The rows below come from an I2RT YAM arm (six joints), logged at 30 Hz.
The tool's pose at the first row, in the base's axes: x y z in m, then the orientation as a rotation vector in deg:
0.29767, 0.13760, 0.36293, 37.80, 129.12, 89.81
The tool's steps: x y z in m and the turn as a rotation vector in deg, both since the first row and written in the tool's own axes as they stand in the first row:
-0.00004, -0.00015, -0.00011, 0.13, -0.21, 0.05
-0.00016, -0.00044, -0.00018, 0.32, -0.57, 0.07
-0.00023, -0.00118, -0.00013, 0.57, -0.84, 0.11
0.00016, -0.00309, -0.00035, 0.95, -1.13, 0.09
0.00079, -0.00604, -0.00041, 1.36, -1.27, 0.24
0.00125, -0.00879, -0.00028, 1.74, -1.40, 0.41
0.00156, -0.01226, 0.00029, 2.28, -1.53, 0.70
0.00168, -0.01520, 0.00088, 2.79, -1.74, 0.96
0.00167, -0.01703, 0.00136, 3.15, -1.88, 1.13
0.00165, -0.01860, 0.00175, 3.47, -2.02, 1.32
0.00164, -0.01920, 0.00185, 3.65, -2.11, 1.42
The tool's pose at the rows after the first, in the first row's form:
0.29762, 0.13745, 0.36283, 38.03, 129.09, 89.56
0.29763, 0.13724, 0.36258, 38.34, 129.01, 89.13
0.29757, 0.13703, 0.36187, 38.62, 129.04, 88.71
0.29677, 0.13651, 0.36016, 38.88, 129.18, 88.12
0.29565, 0.13593, 0.35741, 39.26, 129.46, 87.67
0.29481, 0.13548, 0.35479, 39.66, 129.71, 87.26
0.29417, 0.13508, 0.35134, 40.24, 130.11, 86.75
0.29381, 0.13475, 0.34838, 40.82, 130.42, 86.19
0.29371, 0.13459, 0.34650, 41.21, 130.64, 85.79
0.29363, 0.13443, 0.34489, 41.62, 130.82, 85.45
0.29357, 0.13433, 0.34430, 41.85, 130.92, 85.24

